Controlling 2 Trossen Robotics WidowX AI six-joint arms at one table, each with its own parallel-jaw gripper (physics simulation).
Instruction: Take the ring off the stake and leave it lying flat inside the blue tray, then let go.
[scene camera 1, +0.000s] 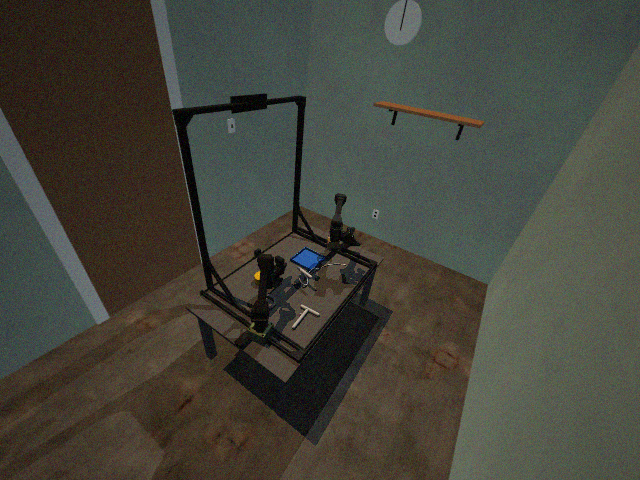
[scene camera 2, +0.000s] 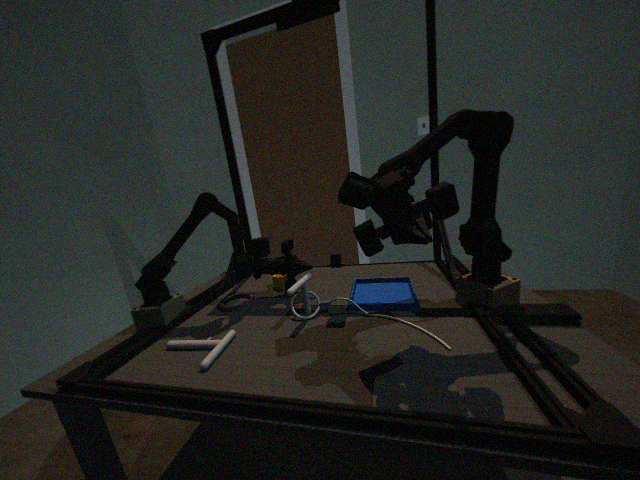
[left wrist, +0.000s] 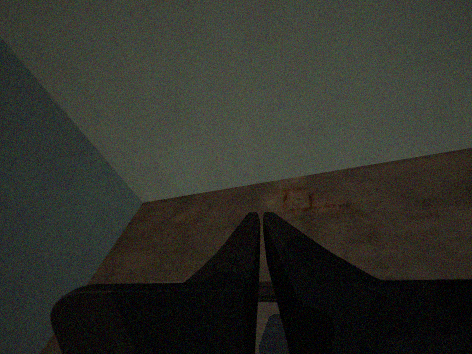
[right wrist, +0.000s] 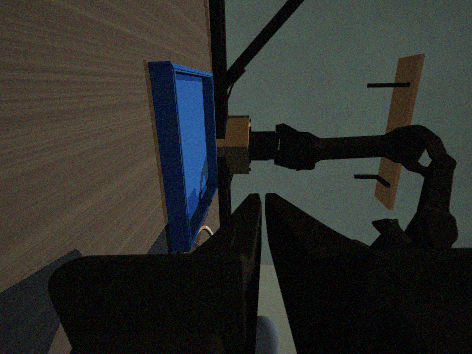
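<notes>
A blue tray (scene camera 2: 397, 293) is visible, also in the right wrist view (right wrist: 183, 97). The left gripper (scene camera 2: 429, 240) is shut and holds nothing; the left wrist view shows the left gripper (left wrist: 260, 221) as well. The right gripper (scene camera 2: 312, 266) is shut and holds nothing; the right wrist view shows the right gripper (right wrist: 261, 203) as well.
</notes>
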